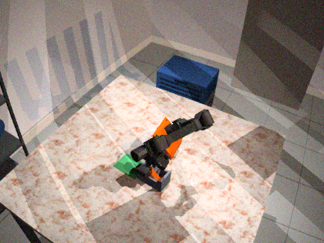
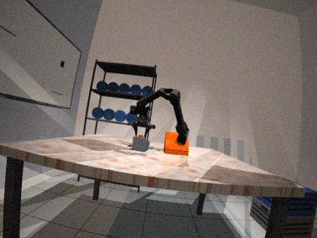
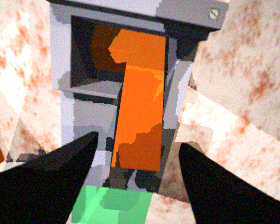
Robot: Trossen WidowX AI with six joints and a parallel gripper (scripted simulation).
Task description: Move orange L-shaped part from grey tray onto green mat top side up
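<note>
The orange L-shaped part lies 40 mm below my gripper tip, 30 mm to the left of it and 20 mm behind it. From my gripper tip the other things lie so: green mat 140 mm to the right, 100 mm below, 20 mm behind.
</note>
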